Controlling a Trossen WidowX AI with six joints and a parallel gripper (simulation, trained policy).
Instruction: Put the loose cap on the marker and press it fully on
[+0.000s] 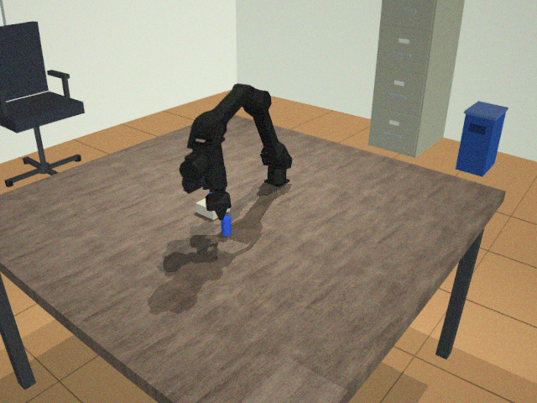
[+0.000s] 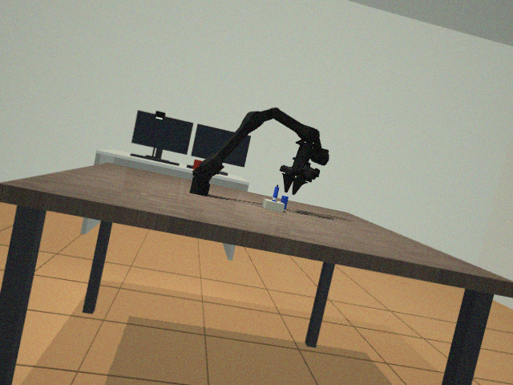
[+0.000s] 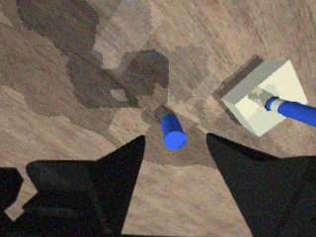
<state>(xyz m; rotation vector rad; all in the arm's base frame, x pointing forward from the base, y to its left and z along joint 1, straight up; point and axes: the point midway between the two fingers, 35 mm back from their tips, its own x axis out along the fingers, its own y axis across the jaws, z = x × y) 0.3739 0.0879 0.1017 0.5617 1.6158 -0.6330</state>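
My gripper tip is now 4 cm above the blue cap, 1 cm to the right of it and 1 cm past it. From my gripper tip the other things lie so: white holder block (11 cm to the right, 8 cm behind, 5 cm below).
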